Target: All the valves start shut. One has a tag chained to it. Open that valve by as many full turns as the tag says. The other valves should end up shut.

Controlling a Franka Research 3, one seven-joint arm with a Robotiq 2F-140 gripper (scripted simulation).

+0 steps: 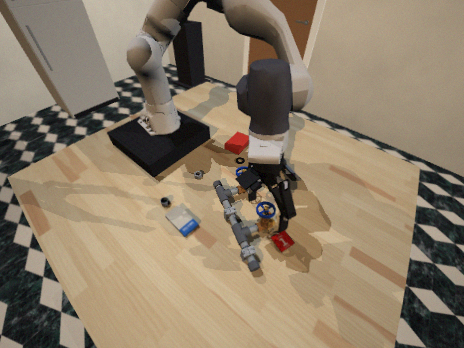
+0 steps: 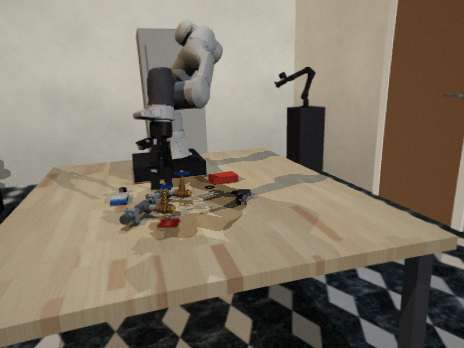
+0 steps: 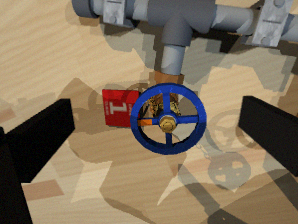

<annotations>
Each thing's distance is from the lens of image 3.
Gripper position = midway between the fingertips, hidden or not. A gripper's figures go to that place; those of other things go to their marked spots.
gripper (image 3: 157,112): 15 cm
red tag (image 3: 118,104): 27 cm
valve (image 3: 200,119): 14 cm
The marked spots on the valve and the red tag are 15 cm apart.
</annotations>
